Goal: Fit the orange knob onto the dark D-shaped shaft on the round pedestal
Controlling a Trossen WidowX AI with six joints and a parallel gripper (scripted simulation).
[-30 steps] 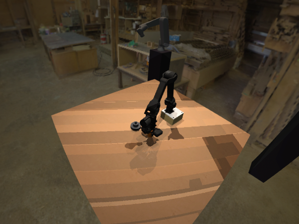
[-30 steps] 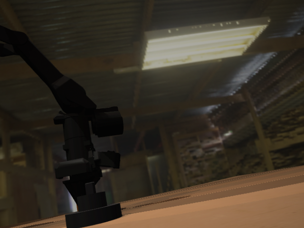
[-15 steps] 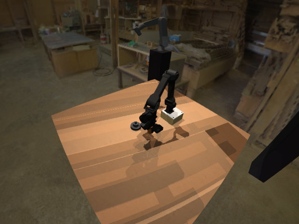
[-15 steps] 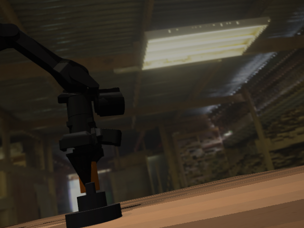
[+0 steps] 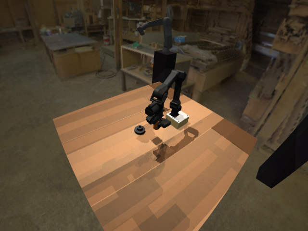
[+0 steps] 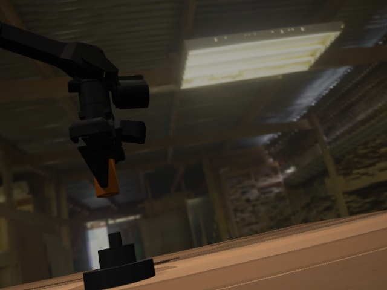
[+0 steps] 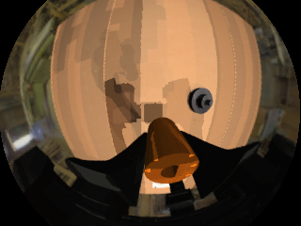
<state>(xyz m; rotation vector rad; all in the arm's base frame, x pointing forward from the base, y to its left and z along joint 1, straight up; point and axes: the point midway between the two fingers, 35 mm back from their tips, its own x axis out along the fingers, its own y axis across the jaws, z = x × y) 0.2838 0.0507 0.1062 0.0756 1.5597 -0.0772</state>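
The pedestal is 10 mm ahead of my gripper tip, 150 mm to the right of it and 110 mm below it. The rest, counted from my gripper tip: orange knob 20 mm above.
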